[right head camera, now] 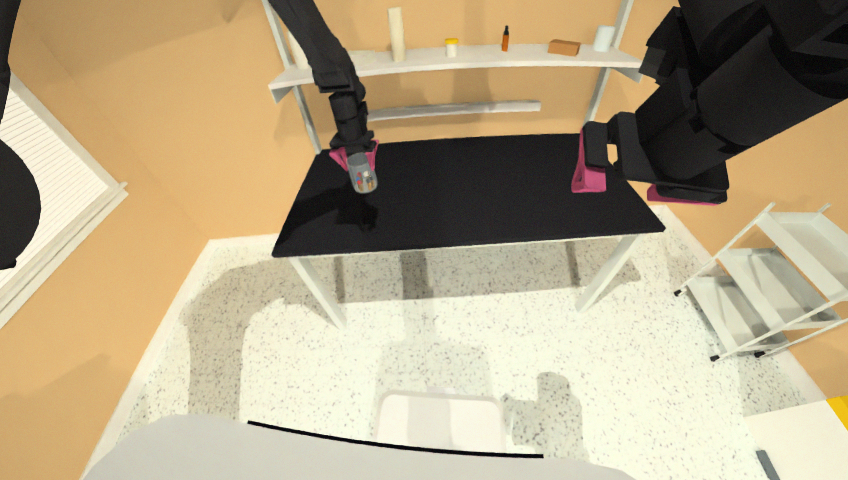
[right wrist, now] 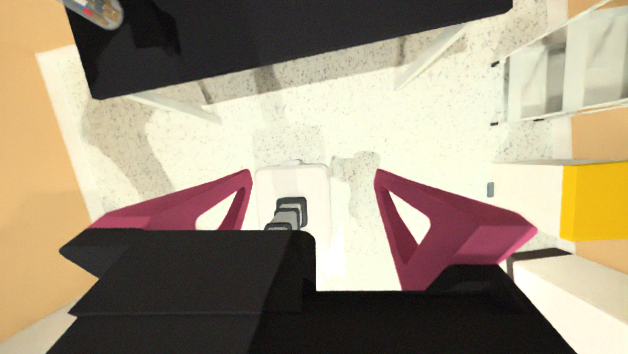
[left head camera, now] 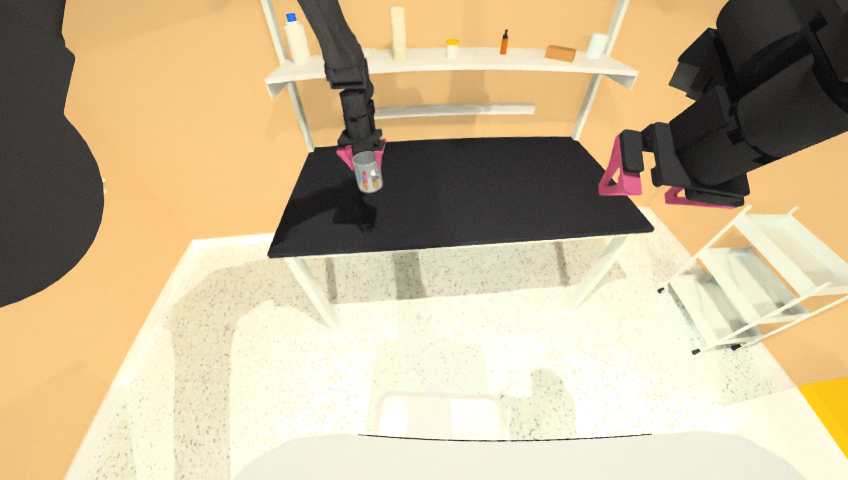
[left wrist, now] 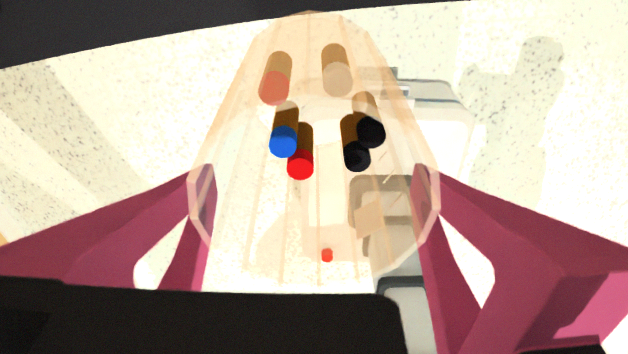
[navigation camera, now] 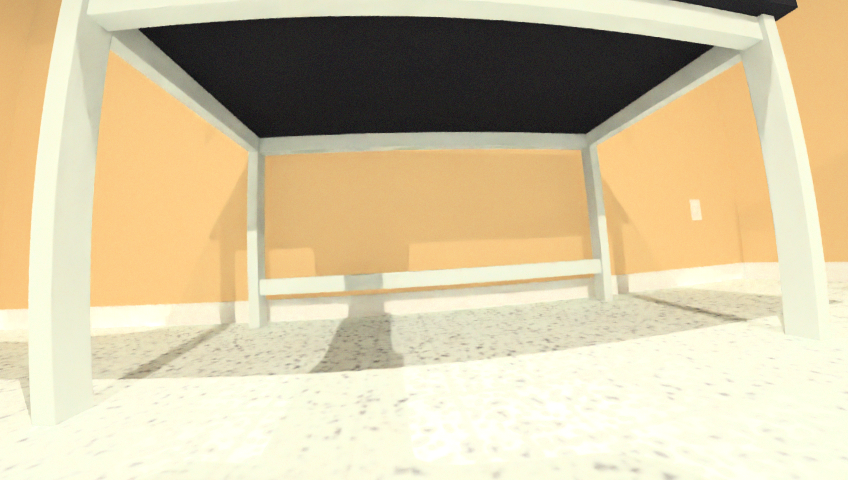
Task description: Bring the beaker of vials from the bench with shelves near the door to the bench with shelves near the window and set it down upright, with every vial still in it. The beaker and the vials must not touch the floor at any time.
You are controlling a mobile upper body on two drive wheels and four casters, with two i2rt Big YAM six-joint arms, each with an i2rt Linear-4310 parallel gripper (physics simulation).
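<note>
The clear beaker (left head camera: 367, 172) (right head camera: 361, 173) (left wrist: 310, 200) holds several vials with red, blue, black and pale caps. My left gripper (left head camera: 363, 157) (right head camera: 355, 155) (left wrist: 313, 178) is shut on the beaker near its rim. The beaker hangs over the left part of the black bench top (left head camera: 476, 190) (right head camera: 476, 184), with a shadow below it; its height above the top is hard to tell. Part of the beaker (right wrist: 107, 15) shows at the upper left of the right wrist view. My right gripper (left head camera: 651, 193) (right head camera: 627, 193) (right wrist: 313, 175) is open and empty, right of the bench's right part.
A shelf (left head camera: 476, 61) (right head camera: 482, 57) behind the bench carries bottles, a jar and a brown box. A white cart (left head camera: 779, 268) (right head camera: 797, 265) stands at the right. A window blind (right head camera: 47, 196) shows at the left. Bench legs (navigation camera: 65, 237) (navigation camera: 794, 208) flank the navigation view.
</note>
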